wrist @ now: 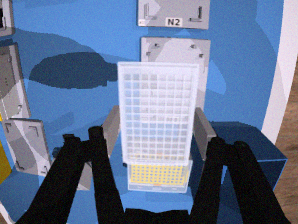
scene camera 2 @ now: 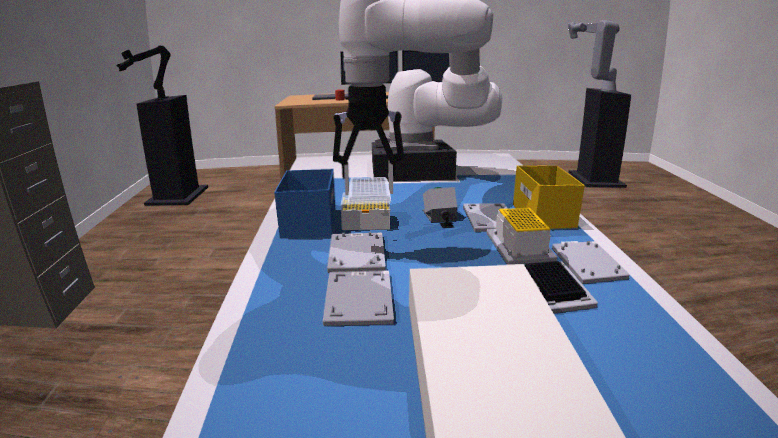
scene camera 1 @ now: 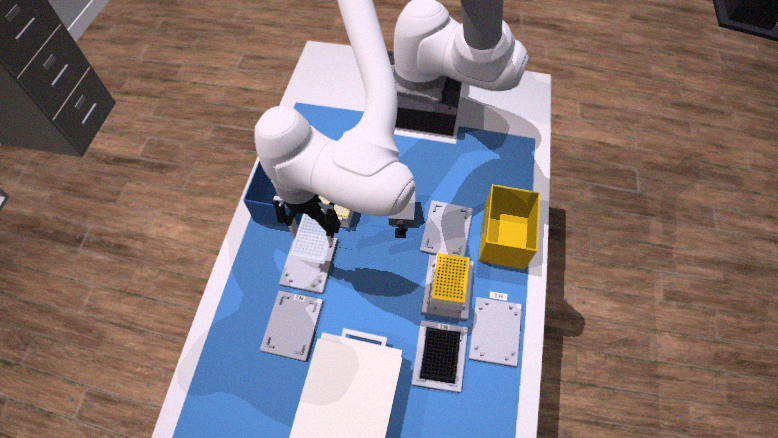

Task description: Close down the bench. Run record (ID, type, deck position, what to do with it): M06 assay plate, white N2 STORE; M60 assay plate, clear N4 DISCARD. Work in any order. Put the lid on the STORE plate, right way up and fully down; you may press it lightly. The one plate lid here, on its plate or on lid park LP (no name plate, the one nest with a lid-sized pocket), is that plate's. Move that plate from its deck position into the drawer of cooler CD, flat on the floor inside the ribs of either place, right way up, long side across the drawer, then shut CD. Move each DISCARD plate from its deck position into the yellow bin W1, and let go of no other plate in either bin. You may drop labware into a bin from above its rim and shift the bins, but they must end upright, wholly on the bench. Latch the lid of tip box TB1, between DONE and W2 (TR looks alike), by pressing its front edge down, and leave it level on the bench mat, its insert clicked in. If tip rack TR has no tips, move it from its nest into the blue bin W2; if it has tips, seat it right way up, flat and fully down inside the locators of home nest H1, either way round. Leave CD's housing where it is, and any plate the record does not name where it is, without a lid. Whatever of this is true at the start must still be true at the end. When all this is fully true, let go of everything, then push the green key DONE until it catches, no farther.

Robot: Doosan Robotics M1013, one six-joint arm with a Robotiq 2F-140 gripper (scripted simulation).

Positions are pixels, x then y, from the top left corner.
my gripper: wrist 156,116; scene camera 2; scene camera 1
same spot on home nest H1: [scene camera 2: 576,255] = [scene camera 1: 486,322]
same spot on my gripper: [scene camera 1: 328,220] = [scene camera 2: 395,133]
